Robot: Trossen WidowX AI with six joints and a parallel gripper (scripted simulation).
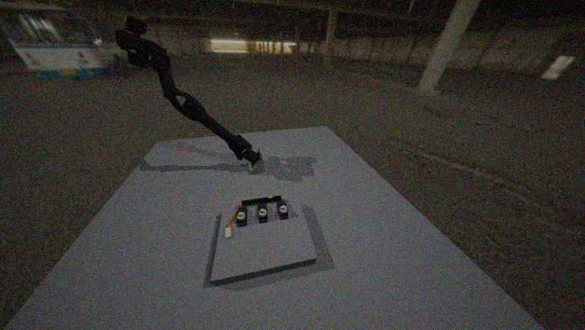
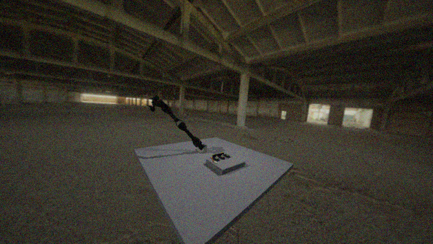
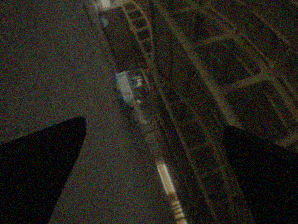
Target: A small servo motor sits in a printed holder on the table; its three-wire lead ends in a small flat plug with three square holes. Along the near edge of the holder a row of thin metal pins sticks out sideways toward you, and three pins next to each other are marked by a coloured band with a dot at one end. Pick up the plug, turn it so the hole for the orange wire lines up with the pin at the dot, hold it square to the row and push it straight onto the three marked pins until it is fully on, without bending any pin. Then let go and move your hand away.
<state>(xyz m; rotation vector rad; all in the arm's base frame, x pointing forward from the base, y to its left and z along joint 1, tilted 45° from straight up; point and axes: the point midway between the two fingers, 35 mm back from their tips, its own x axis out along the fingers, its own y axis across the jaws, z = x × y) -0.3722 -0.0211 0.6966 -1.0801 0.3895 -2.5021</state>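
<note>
My gripper tip is now 670 mm short of the dark bar, 550 mm to the right of it and 500 mm above it. Also, from my gripper tip: black servo block: 720 mm ahead, 550 mm to the left, 510 mm below; printed holder: 830 mm ahead, 550 mm to the left, 540 mm below.
</note>
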